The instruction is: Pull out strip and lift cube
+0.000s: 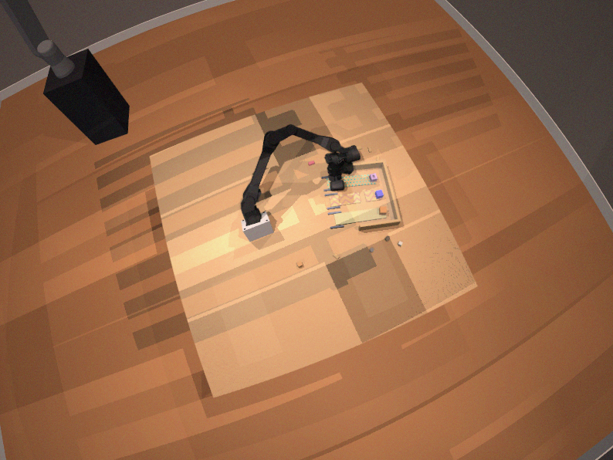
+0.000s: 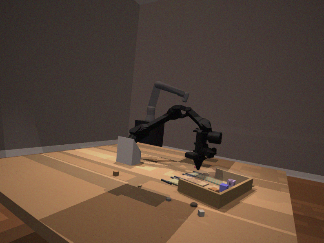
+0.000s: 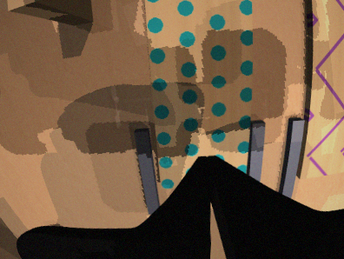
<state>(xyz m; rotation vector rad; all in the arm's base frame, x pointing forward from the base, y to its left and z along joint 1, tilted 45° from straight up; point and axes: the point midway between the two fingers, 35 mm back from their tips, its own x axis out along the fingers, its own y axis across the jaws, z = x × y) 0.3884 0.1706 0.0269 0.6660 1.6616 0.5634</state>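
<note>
My gripper tip is now 100 mm to the left of the zigzag strip, 30 mm short of it and 30 mm above it. Also, from my gripper tip: pink block: 130 mm to the left, 80 mm behind, 30 mm below.
</note>
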